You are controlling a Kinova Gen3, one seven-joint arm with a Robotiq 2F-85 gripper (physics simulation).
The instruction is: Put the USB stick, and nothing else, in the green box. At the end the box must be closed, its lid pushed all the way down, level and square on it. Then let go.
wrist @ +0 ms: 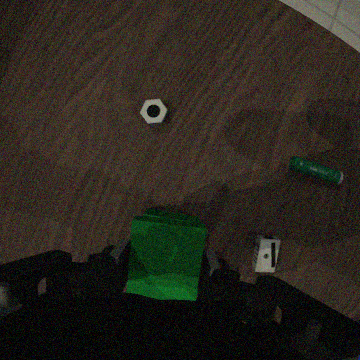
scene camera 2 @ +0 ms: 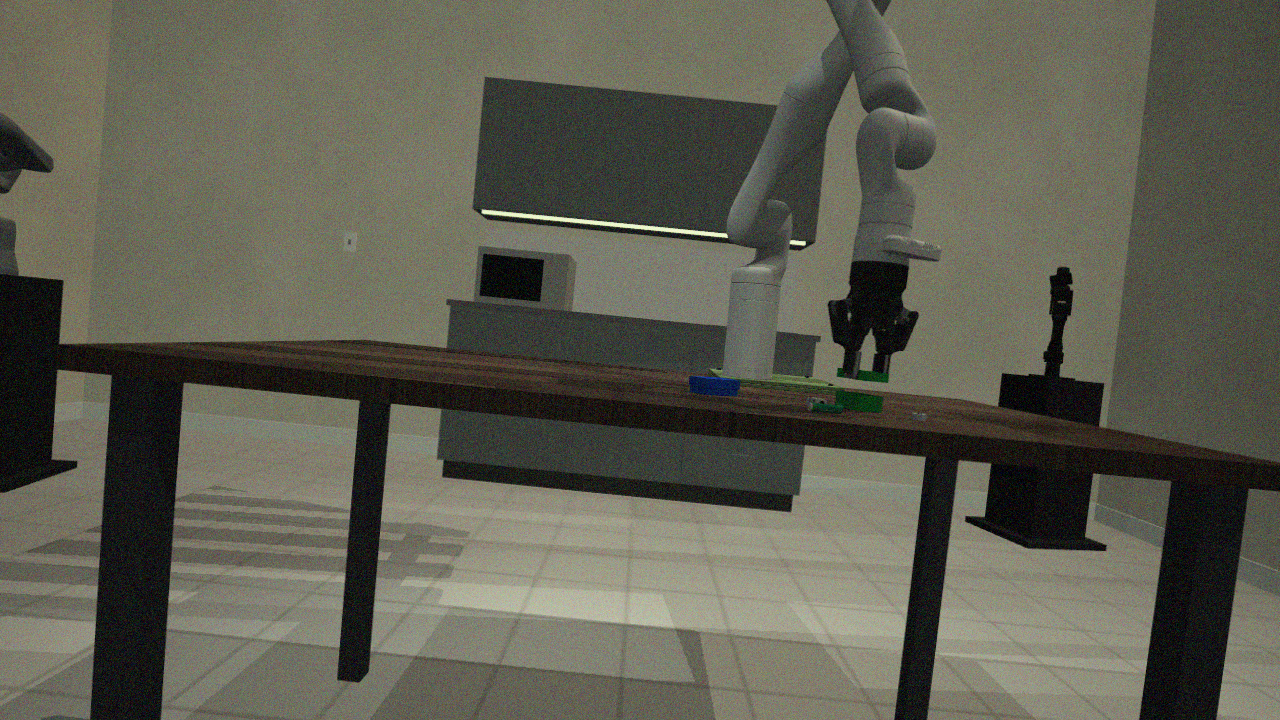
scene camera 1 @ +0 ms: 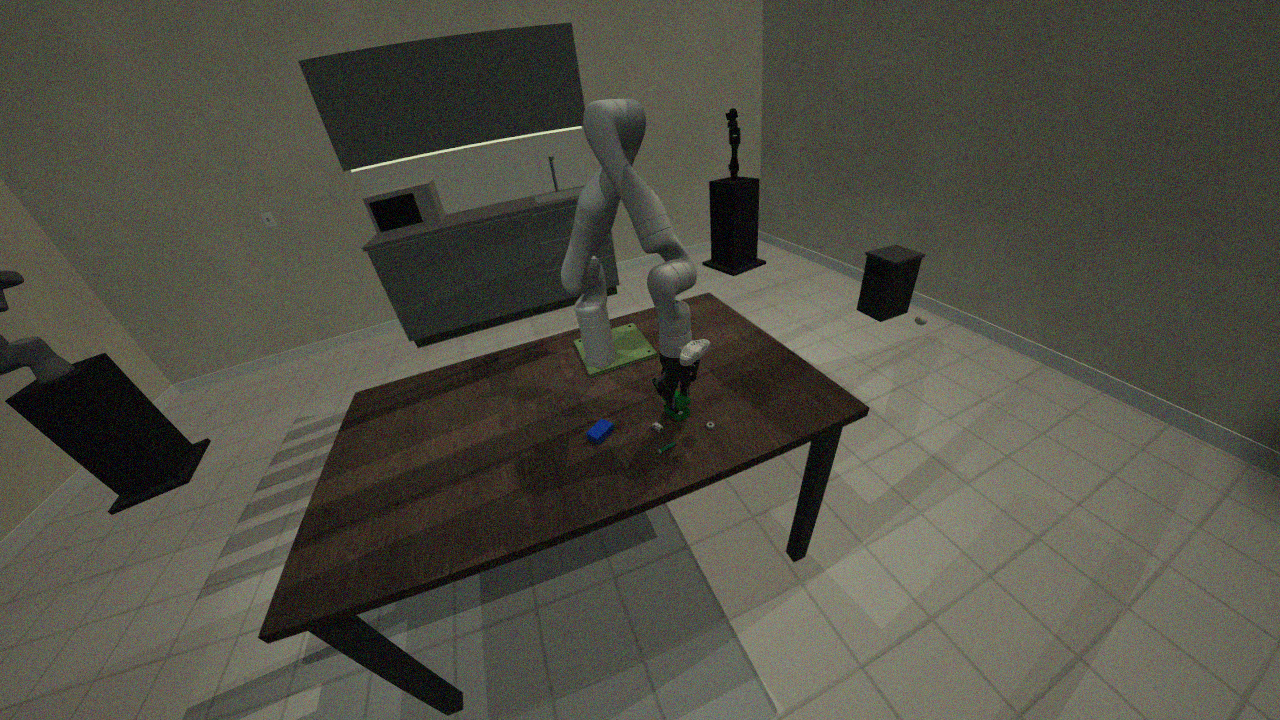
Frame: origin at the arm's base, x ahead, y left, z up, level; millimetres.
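Seen in the pictures: gripper, between the fingertips: (wrist: 164,259) (scene camera 2: 864,379) (scene camera 1: 678,402); arm's base, origin of its link: (scene camera 2: 746,376) (scene camera 1: 601,358).
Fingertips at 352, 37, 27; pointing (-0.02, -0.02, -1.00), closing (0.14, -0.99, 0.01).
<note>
Offsets run from my fingertips to a thing's top centre, as dx, dy, dz. Level surfaces: height alone.
My gripper (scene camera 1: 677,394) (scene camera 2: 868,365) (wrist: 164,259) is shut on the green lid {-6, -1, +12} (scene camera 2: 875,377) (wrist: 168,245). It holds the lid a little above the green box {-7, -1, -20} (scene camera 1: 678,415) (scene camera 2: 859,402) (wrist: 175,216). In the scene camera 2 view a gap shows between lid and box, and the lid looks about level. The box stands on the table. In the wrist view the lid covers most of the box, and a strip of the box shows past the lid's far edge. The USB stick does not show; the inside of the box is hidden.
On the wooden table {dz -42} (scene camera 1: 501,465) (scene camera 2: 572,385) are a white hex nut {+85, +31, -33} (scene camera 1: 709,425) (scene camera 2: 919,415) (wrist: 153,111), a green battery-like cylinder {+77, -94, -32} (scene camera 1: 666,446) (scene camera 2: 830,408) (wrist: 316,170), a small pale sharpener-like block {+8, -72, -31} (scene camera 1: 657,426) (wrist: 262,262) and a blue box {-64, -194, -20} (scene camera 1: 599,432) (scene camera 2: 714,385).
</note>
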